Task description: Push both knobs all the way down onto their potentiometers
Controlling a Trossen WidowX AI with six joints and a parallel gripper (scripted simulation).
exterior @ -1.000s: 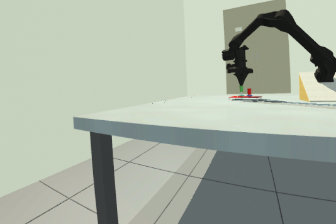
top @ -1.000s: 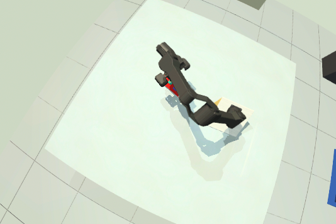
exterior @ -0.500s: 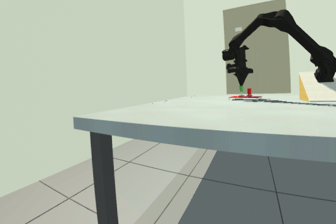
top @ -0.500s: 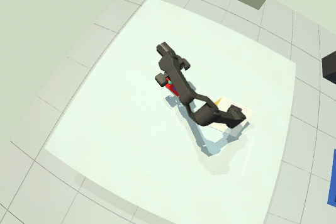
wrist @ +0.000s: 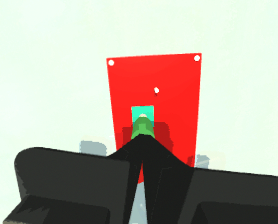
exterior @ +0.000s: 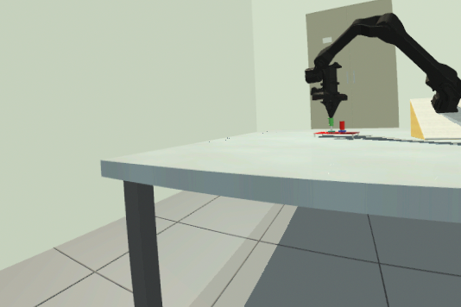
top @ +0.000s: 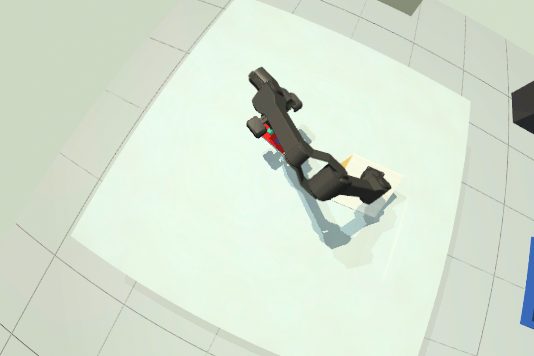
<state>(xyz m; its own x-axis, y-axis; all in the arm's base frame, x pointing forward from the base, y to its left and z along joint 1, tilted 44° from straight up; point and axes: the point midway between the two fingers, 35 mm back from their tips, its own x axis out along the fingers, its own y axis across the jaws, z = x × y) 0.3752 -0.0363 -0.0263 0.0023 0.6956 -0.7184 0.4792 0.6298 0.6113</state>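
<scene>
My gripper tip is now 1 cm above the green knob. Round my gripper tip: red knob (4 cm behind, 2 cm to the left, 3 cm below).
</scene>
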